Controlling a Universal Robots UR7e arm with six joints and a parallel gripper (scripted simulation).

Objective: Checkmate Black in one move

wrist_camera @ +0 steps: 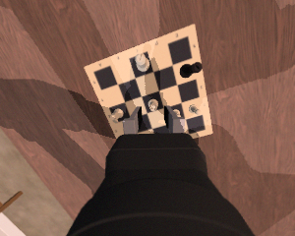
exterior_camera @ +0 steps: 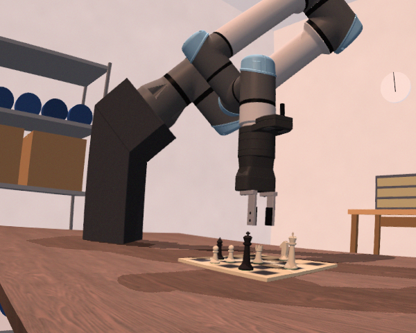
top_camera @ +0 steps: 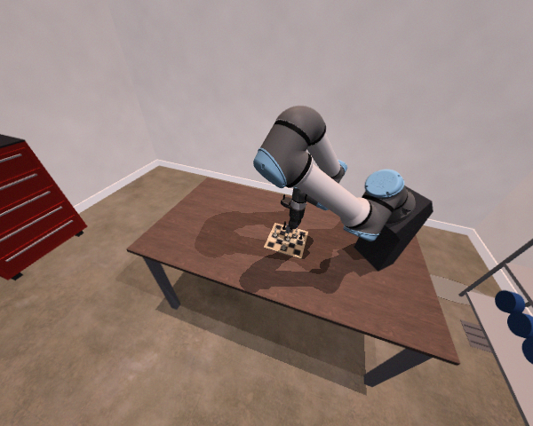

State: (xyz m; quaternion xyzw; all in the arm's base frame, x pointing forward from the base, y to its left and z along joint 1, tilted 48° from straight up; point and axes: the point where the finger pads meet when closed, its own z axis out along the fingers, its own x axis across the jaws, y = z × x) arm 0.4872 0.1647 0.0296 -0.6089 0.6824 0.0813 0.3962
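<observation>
The chessboard lies 90 mm below my hand. The rest, counted from my hand: black pawn: 70 mm below, 60 mm to the right, 60 mm behind; then white knight: 70 mm to the left, 70 mm below, 20 mm behind; then white king: 80 mm ahead, 60 mm below, 20 mm to the left.
</observation>
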